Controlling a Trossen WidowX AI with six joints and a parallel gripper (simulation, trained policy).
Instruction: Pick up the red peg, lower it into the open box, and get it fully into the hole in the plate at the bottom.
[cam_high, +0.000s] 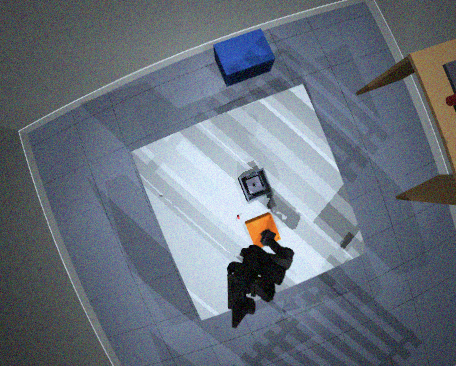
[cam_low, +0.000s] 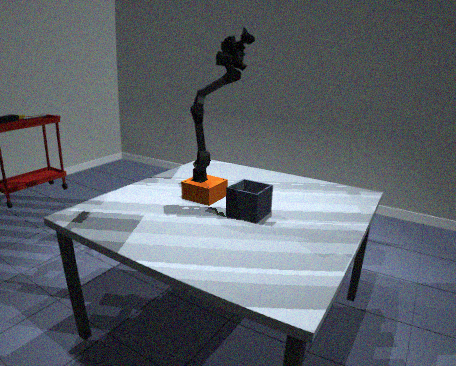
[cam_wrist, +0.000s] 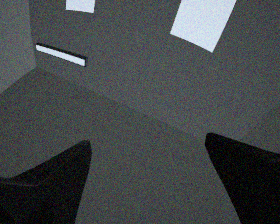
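Right now my gripper tip is 81 cm above the red peg, 10 cm to the left of it and 7 cm short of it.
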